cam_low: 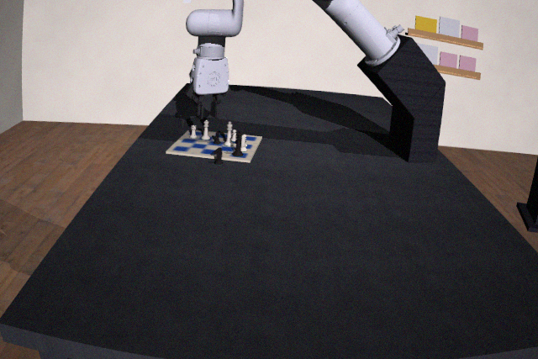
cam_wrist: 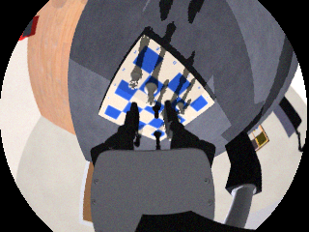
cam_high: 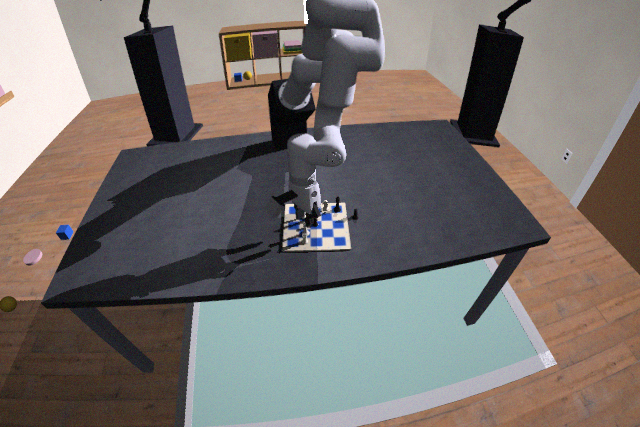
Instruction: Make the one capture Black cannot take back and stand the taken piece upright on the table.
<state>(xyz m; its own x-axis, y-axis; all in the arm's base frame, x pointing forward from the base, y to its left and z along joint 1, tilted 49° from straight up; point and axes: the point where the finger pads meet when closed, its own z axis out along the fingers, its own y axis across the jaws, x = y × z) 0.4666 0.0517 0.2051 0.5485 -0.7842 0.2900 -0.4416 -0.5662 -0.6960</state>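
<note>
The blue-and-cream chessboard lies 8 cm below my hand, 4 cm behind it and 3 cm to the left of it. The rest, counted from my hand: white piece: 8 cm behind, 5 cm below, 2 cm to the left.
</note>
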